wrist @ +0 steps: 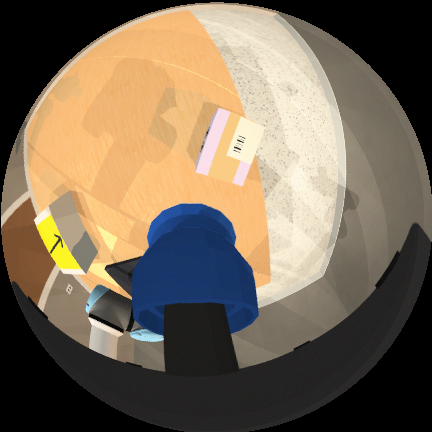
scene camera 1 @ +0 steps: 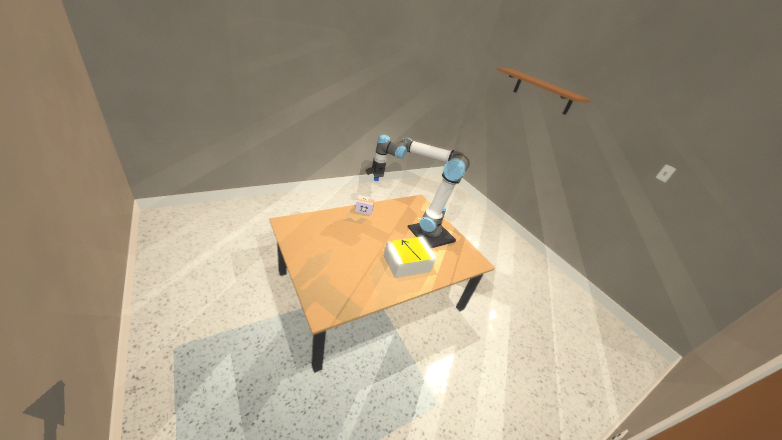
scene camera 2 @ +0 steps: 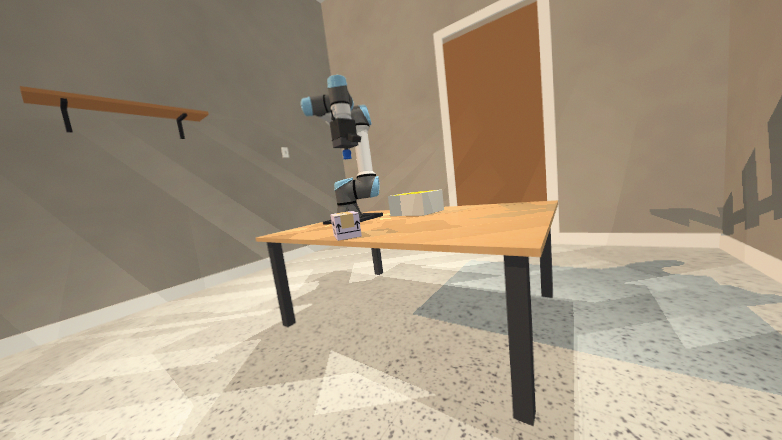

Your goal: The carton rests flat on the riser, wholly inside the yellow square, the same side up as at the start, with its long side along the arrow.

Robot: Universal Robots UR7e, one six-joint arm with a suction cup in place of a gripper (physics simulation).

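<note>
The carton (scene camera 1: 364,207) (scene camera 2: 346,226) (wrist: 220,150) stands on the table (scene camera 1: 344,290) (scene camera 2: 492,224) (wrist: 190,65) near one edge. It is pale lilac with tan tape, up-arrows on its sides and a barcode label on top. The white riser (scene camera 1: 413,268) (scene camera 2: 414,204) (wrist: 66,212) stands apart from it, nearer the arm's base. On its top is the yellow square (scene camera 1: 401,255) (wrist: 66,258) with a black arrow. My gripper, a blue suction cup (scene camera 1: 376,178) (scene camera 2: 347,154) (wrist: 191,220), hangs in the air above the carton's level, apart from it, with nothing on it.
The arm's black base plate (scene camera 1: 447,239) (scene camera 2: 373,216) is on the table beside the riser. A wooden wall shelf (scene camera 1: 543,85) (scene camera 2: 114,103) is mounted beyond the table. In the wrist view, the floor (wrist: 300,165) shows past the table edge next to the carton.
</note>
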